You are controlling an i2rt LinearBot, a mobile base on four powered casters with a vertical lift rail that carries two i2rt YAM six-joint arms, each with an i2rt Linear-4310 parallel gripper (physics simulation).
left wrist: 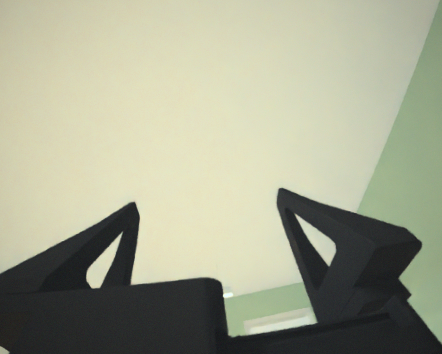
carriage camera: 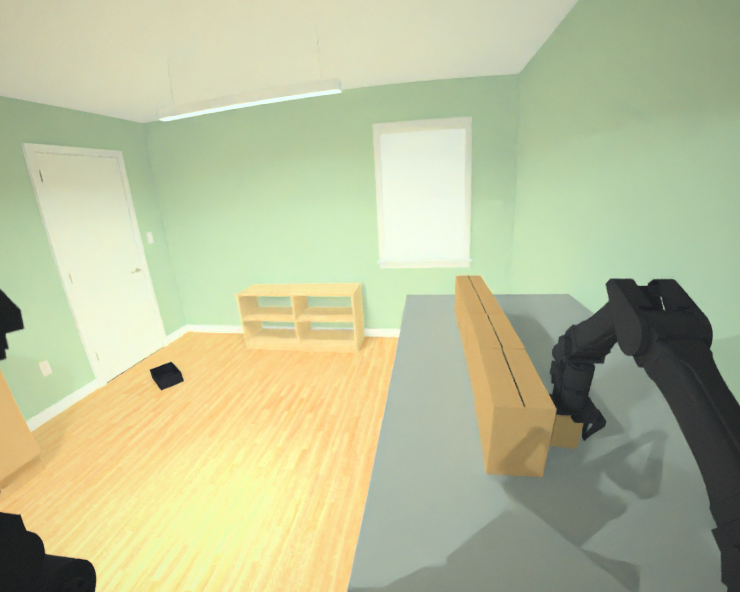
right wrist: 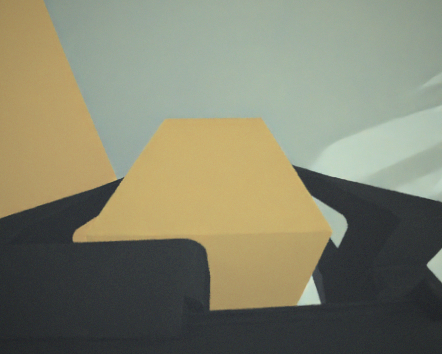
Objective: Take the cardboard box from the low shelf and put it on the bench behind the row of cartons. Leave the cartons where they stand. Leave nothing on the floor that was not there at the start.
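Places are measured from the left arm's base along level axes (x ahead, y left, z up), in millimetres.
Pixels of known places: left gripper, fingertip midpoint: (left wrist: pixel 208 202); right gripper, fingertip midpoint: (carriage camera: pixel 562 437).
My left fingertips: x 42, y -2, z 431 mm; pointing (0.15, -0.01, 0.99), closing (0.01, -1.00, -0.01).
Ahead of a thing's pixels: the offset from my left fingertips to its top centre. Level surfaces: height alone.
The cardboard box {514 mm down, 445 mm ahead, 732 mm right} (carriage camera: pixel 564 437) (right wrist: pixel 210 205) is at the bench top, on the right of the near end of the row of cartons {426 mm down, 477 mm ahead, 600 mm right} (carriage camera: pixel 501 364) (right wrist: pixel 40 110), which stands on the grey bench {606 mm down} (carriage camera: pixel 425 395) (right wrist: pixel 225 60). My right gripper (carriage camera: pixel 573 421) (right wrist: pixel 213 177) is open, with its fingers on either side of the box; in the right wrist view the box hides the fingertips. Whether the box rests fully on the bench is hard to tell. My left gripper (left wrist: pixel 208 202) is open and empty, pointing up at the ceiling; its fingers do not show in the carriage view.
A low wooden shelf unit (carriage camera: pixel 299 288) stands against the far wall, with no box visible in its compartments. A black open tray (carriage camera: pixel 166 377) lies on the floor {1520 mm down} (carriage camera: pixel 246 432) near the door (carriage camera: pixel 92 259). Part of a wooden piece (carriage camera: pixel 12 432) shows at the left edge.
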